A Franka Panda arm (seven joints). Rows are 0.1 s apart.
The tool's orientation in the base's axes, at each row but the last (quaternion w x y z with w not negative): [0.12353, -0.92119, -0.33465, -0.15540]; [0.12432, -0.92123, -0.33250, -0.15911]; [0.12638, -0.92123, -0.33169, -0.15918]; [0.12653, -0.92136, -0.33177, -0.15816]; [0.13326, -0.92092, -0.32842, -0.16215]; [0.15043, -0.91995, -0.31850, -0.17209]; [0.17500, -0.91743, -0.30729, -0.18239]
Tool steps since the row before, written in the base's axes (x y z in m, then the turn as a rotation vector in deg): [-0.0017, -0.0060, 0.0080, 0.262, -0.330, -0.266]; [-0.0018, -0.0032, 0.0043, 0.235, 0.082, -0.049]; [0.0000, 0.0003, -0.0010, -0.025, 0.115, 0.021]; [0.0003, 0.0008, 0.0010, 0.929, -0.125, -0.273]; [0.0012, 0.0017, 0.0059, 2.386, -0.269, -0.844]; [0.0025, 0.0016, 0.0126, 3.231, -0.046, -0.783]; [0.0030, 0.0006, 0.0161, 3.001, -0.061, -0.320]
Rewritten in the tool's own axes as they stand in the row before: [-0.0018, 0.0024, -0.0097, -0.098, 0.450, 0.189]; [-0.0015, 0.0007, -0.0054, 0.200, 0.098, 0.122]; [-0.0002, -0.0001, 0.0010, 0.055, -0.105, 0.014]; [0.0011, -0.0005, -0.0006, 0.504, 0.734, 0.401]; [0.0041, -0.0013, -0.0045, 1.269, 1.865, 1.179]; [0.0079, -0.0017, -0.0101, 2.037, 2.226, 1.397]; [0.0097, -0.0019, -0.0131, 2.063, 1.996, 0.934]
